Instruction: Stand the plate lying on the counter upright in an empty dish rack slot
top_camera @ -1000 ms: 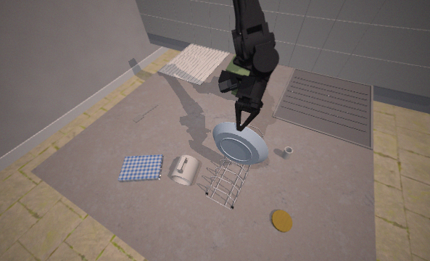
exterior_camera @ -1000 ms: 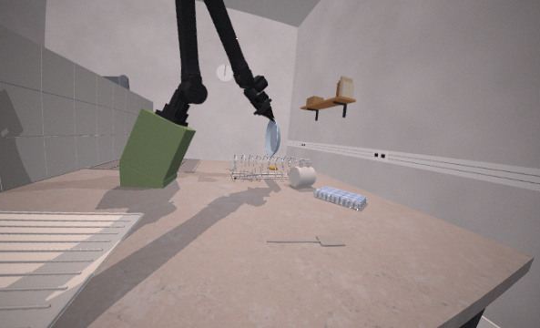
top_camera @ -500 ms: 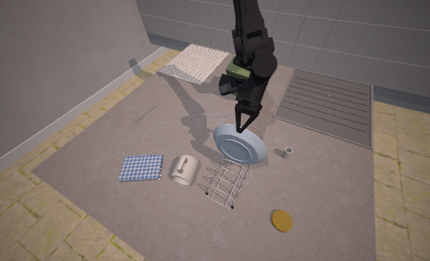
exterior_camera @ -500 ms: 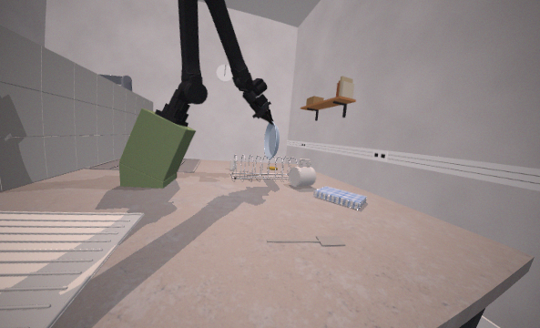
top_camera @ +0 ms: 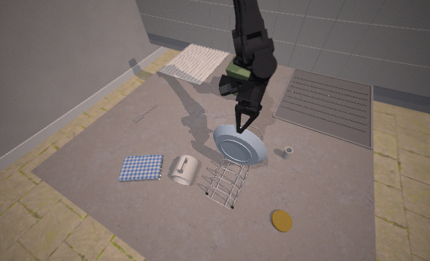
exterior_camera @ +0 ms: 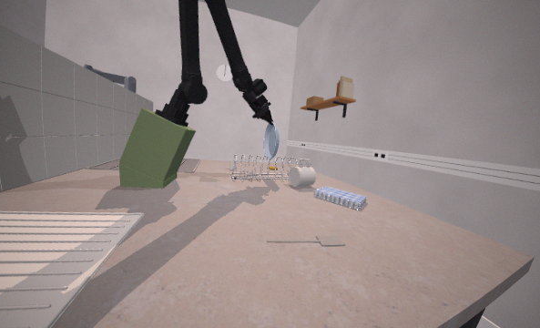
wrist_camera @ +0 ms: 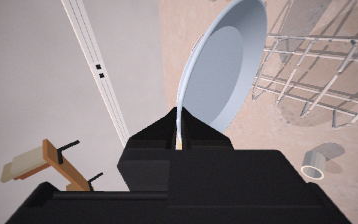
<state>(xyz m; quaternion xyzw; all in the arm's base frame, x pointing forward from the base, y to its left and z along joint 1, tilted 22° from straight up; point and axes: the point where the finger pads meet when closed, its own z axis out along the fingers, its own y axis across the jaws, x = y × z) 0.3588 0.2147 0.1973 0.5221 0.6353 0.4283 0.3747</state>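
My gripper is now 10 mm short of the pale blue plate and 90 mm above it. The rest, counted from my hand: grey drain mat 660 mm behind, 160 mm to the left, 280 mm below; then disc 60 mm ahead, 240 mm to the left, 270 mm below; then small white cup 200 mm behind, 140 mm to the left, 260 mm below.
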